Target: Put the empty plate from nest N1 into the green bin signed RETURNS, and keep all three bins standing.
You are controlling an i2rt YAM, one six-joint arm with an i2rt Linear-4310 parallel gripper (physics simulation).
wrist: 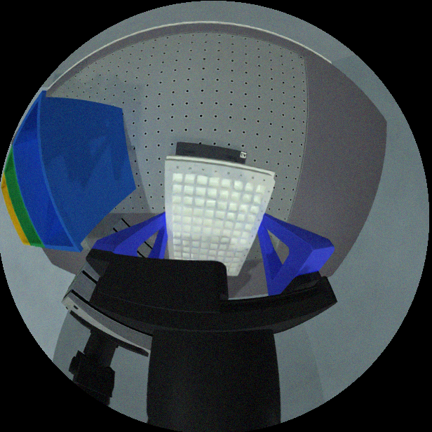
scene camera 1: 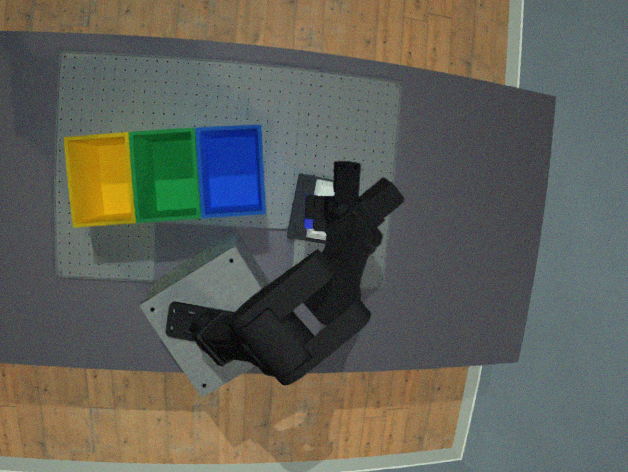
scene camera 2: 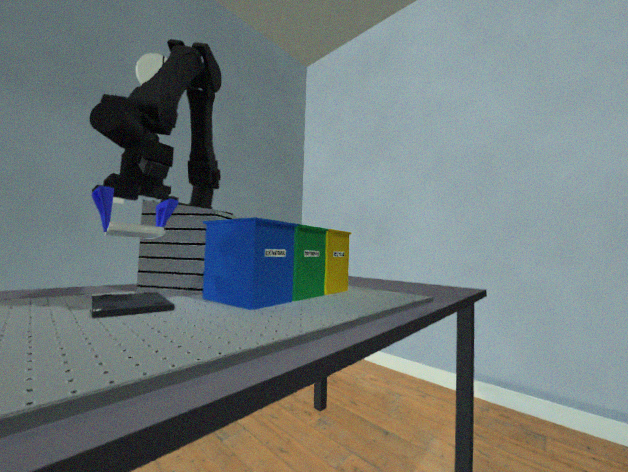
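Where they show: gripper, fingertip midpoint: [scene camera 2: 133, 234]; arm's base at its link origin: [scene camera 1: 218, 326] [scene camera 2: 199, 210].
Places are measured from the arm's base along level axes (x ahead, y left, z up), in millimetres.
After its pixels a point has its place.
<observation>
My gripper [scene camera 2: 133, 229] @(x 271, y -197, z -96 mm) [wrist: 212, 216] is shut on the white plate [scene camera 1: 324, 186] @(x 310, y -172, z -92 mm) [scene camera 2: 134, 232] @(x 290, y -199, z -93 mm) [wrist: 215, 200], one blue finger at each long side. The plate's wells look pale and empty. It hangs roughly level, well above the dark nest [scene camera 1: 300, 203] @(x 258, y -150, z -223 mm) [scene camera 2: 133, 305] @(x 312, y -195, z -223 mm) [wrist: 200, 149] and apart from it; the nest's label is too small to read surely. The green bin [scene camera 1: 142, 177] @(x 255, y 211, z -110 mm) [scene camera 2: 309, 274] @(x 354, y 168, z -175 mm) [wrist: 23, 215] stands upright between the blue bin [scene camera 1: 230, 152] @(x 347, y 42, z -232 mm) [scene camera 2: 243, 263] @(x 370, y -17, z -146 mm) [wrist: 85, 160] and the yellow bin [scene camera 1: 86, 177] @(x 232, y 341, z -139 mm) [scene camera 2: 337, 268] @(x 321, y 298, z -165 mm), both upright. The bins' signs are blurred.
The three bins stand side by side on the perforated board [scene camera 1: 152, 91] @(x 455, y 254, z -234 mm) [scene camera 2: 203, 350] @(x 561, y -151, z -235 mm) [wrist: 215, 90], with the blue one nearest my gripper. The arm's grey pedestal [scene camera 1: 203, 286] @(x 74, y 40, z -10 mm) [scene camera 2: 170, 253] @(x 70, y -91, z -135 mm) stands close by the bins. In scene camera 2, the plate hangs around the height of the bins' rims.
</observation>
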